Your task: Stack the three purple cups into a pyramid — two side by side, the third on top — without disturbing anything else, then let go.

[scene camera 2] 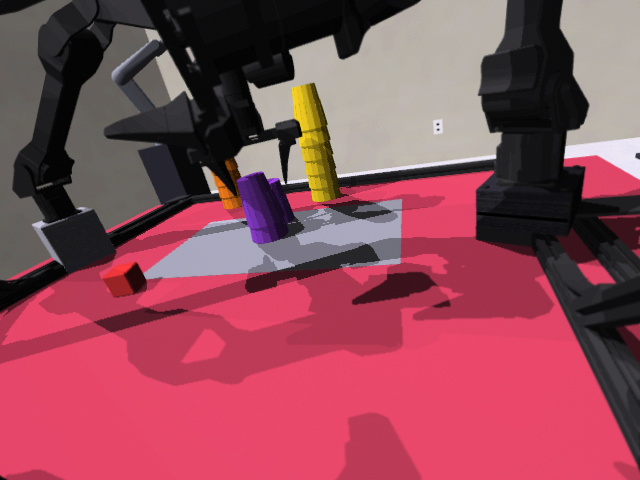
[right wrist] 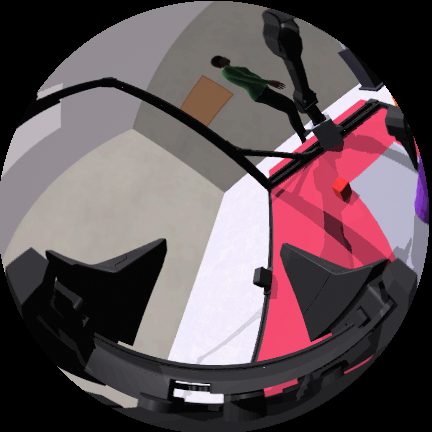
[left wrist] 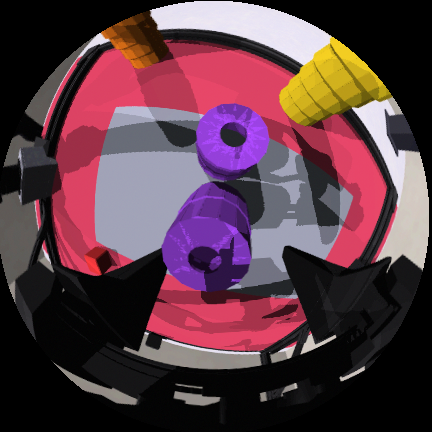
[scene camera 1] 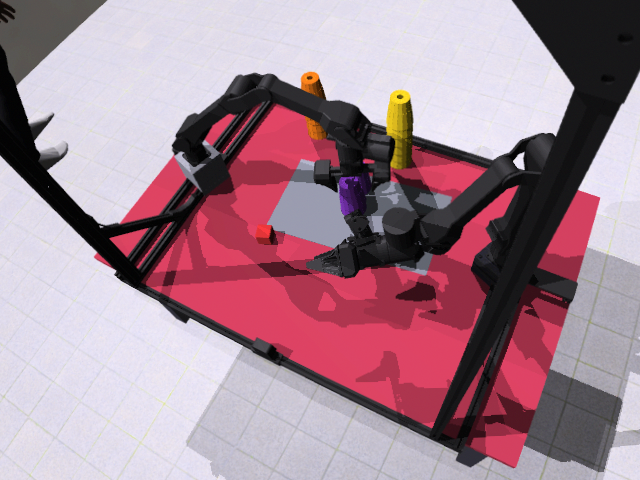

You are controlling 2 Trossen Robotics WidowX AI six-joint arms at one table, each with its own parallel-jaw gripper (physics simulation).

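Places are measured from the left arm's base along level axes (x up, y left, z back), in centimetres.
Pixels of known places: left gripper, fingertip midpoint: (scene camera 2: 261, 189) (left wrist: 227, 253) (scene camera 1: 354, 190); right gripper, fingertip midpoint: (scene camera 2: 58, 82) (right wrist: 225, 247) (scene camera 1: 310, 262); left arm's base at its link origin: (scene camera 2: 62, 216) (right wrist: 318, 119) (scene camera 1: 196, 154); right arm's base at its link origin: (scene camera 2: 530, 177) (scene camera 1: 504, 256).
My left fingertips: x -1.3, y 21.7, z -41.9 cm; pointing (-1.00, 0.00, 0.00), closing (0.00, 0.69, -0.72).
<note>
For each thing: its top centre in the pictures, then the offset to it from my left fingertips. Level surfaces: height alone.
- tapered purple stack at its top centre: (left wrist: 218, 260) (scene camera 2: 253, 174) (scene camera 1: 351, 180) dx +2.7, dy +0.4, dz +1.4 cm
- grey mat at its surface level: dx -9.3 cm
- second purple piece at its top centre: (left wrist: 239, 130) (scene camera 2: 269, 181) (scene camera 1: 358, 166) dx -0.7, dy +6.8, dz +5.4 cm
- orange stack at its top centre: (scene camera 2: 221, 162) dx +2.6, dy +12.8, dz +29.5 cm
- red cube at its top centre: (scene camera 2: 119, 269) (left wrist: 91, 265) (scene camera 1: 263, 230) (right wrist: 339, 183) dx -5.3, dy -23.0, dz +11.8 cm
A tapered purple stack (scene camera 1: 351, 198) (scene camera 2: 262, 209) (left wrist: 190, 235) stands upright on the grey mat (scene camera 1: 299, 206) (scene camera 2: 206, 253) (left wrist: 130, 190), with a seam low around it. A second purple piece (scene camera 1: 366, 180) (scene camera 2: 280, 200) (left wrist: 212, 150) stands close behind it. How many cups each holds is unclear. My left gripper (scene camera 1: 353, 177) (scene camera 2: 260, 187) (left wrist: 227, 253) is open and points down over them; in its wrist view the nearer stack shows between the fingers, closer to the picture-left finger. My right gripper (scene camera 1: 308, 265) (scene camera 2: 105, 132) (right wrist: 225, 247) is open and empty, held sideways above the table in front of the mat.
An orange stack (scene camera 1: 310, 85) (scene camera 2: 225, 186) (left wrist: 137, 42) and a tall yellow stack (scene camera 1: 400, 129) (scene camera 2: 315, 144) (left wrist: 332, 82) stand behind the mat. A red cube (scene camera 1: 264, 234) (scene camera 2: 124, 279) (left wrist: 98, 260) (right wrist: 342, 188) lies off the mat's front left corner. Black rails edge the table.
</note>
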